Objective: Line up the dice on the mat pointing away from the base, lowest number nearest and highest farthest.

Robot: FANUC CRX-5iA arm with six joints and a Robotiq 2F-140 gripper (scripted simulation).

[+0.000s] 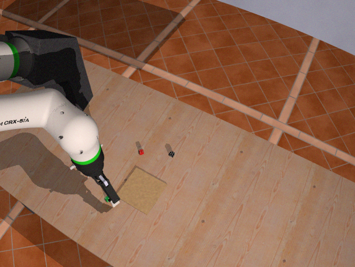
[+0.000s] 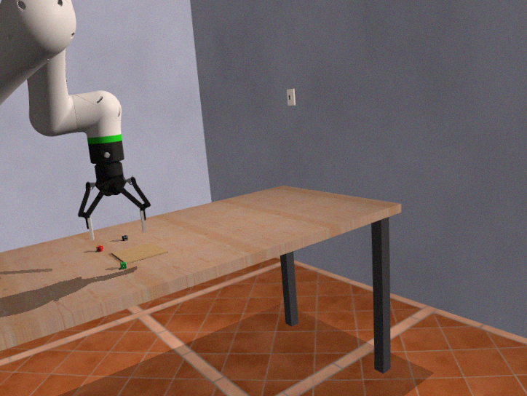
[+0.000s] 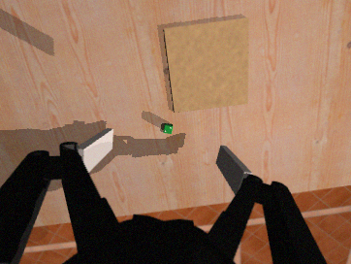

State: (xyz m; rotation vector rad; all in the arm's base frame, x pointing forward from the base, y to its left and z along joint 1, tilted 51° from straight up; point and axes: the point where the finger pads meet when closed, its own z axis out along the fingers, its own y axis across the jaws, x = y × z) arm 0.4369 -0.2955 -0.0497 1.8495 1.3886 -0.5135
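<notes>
Now: hand 100 mm above the green die. Round my hand: red die (10 mm ahead, 230 mm to the left, 100 mm below); tan mat (90 mm ahead, 90 mm to the left, 110 mm below); black die (120 mm ahead, 280 mm to the left, 100 mm below).
</notes>
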